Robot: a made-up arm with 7 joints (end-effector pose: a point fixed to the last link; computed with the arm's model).
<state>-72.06 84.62 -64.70 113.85 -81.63 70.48 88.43</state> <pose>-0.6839 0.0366 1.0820 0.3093 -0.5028 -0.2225 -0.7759</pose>
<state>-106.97 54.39 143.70 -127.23 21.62 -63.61 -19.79</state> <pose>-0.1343 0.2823 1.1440 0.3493 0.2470 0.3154 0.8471</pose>
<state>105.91 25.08 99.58 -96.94 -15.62 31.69 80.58</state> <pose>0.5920 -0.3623 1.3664 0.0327 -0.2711 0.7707 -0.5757</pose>
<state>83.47 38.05 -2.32 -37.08 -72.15 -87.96 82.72</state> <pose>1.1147 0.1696 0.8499 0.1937 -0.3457 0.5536 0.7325</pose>
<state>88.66 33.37 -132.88 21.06 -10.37 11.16 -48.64</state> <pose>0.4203 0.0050 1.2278 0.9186 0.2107 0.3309 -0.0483</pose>
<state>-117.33 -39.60 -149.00 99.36 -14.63 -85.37 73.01</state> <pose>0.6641 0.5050 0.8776 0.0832 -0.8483 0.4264 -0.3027</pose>
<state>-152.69 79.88 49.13 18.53 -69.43 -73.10 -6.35</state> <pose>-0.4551 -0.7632 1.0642 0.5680 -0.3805 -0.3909 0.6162</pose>
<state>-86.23 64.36 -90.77 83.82 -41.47 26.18 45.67</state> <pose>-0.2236 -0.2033 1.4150 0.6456 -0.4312 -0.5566 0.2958</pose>
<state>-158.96 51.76 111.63 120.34 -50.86 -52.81 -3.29</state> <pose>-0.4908 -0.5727 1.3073 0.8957 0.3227 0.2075 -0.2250</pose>
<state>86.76 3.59 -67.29 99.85 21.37 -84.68 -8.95</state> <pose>0.1984 0.1414 1.1722 0.8674 -0.2455 -0.4317 -0.0310</pose>
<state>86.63 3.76 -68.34 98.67 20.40 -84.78 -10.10</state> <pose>0.1980 0.1395 1.1740 0.8796 -0.2288 -0.4169 -0.0140</pose>
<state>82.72 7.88 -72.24 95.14 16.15 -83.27 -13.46</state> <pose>0.2132 0.1345 1.1749 0.9269 -0.1600 -0.3369 0.0427</pose>
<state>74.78 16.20 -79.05 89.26 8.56 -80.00 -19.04</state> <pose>0.2473 0.1300 1.1778 0.9750 -0.0522 -0.1703 0.1327</pose>
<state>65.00 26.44 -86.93 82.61 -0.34 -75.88 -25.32</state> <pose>0.2997 0.1356 1.1829 0.9738 0.0354 0.0455 0.2198</pose>
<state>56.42 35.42 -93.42 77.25 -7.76 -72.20 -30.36</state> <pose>0.3567 0.1569 1.1815 0.9313 0.0677 0.2274 0.2762</pose>
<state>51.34 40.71 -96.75 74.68 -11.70 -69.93 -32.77</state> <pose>0.3912 0.1798 1.1745 0.8966 0.0654 0.3199 0.2993</pose>
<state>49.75 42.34 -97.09 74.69 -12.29 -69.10 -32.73</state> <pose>0.3977 0.1896 1.1694 0.8914 0.0573 0.3341 0.3009</pose>
